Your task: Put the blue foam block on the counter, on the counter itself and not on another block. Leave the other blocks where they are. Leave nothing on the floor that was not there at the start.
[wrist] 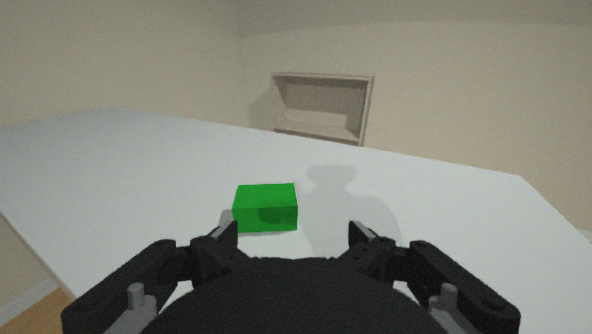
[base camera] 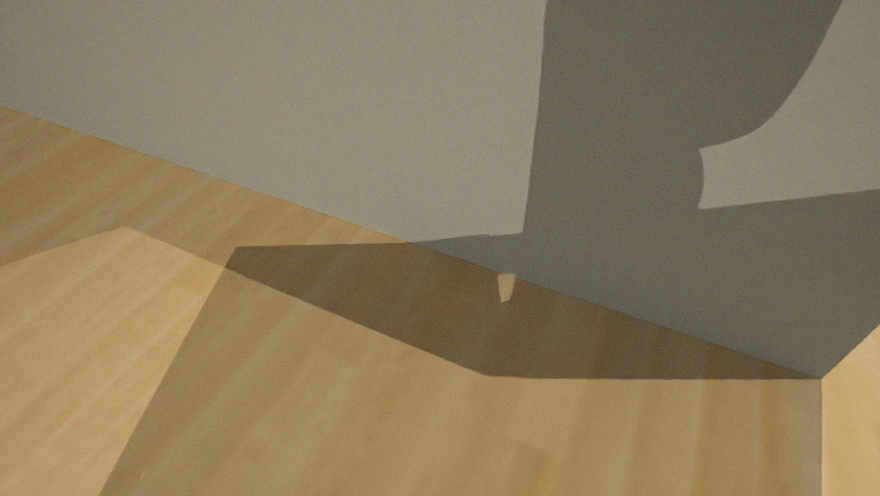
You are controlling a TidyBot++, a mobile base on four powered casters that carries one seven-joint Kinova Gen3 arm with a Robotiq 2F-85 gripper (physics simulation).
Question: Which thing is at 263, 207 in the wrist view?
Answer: A green block.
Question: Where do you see a counter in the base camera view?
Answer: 706, 173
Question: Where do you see a recessed wall shelf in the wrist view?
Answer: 338, 100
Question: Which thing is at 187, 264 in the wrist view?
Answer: My gripper.
